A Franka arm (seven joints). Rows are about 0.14 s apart.
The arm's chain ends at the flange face. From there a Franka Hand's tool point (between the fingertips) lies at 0.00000 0.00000 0.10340 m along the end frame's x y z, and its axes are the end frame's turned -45 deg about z.
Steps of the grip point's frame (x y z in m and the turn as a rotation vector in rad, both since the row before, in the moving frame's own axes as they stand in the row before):
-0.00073 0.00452 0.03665 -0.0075 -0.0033 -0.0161
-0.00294 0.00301 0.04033 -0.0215 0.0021 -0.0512
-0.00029 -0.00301 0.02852 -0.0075 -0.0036 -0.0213
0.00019 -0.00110 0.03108 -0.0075 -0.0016 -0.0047
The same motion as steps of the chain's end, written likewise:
0.00237 0.00293 0.03665 -0.0076 0.0030 -0.0161
-0.00171 0.00283 0.04035 -0.0137 0.0167 -0.0512
-0.00263 -0.00273 0.02852 -0.0078 0.0028 -0.0213
-0.00108 -0.00158 0.03108 -0.0064 0.0042 -0.0047

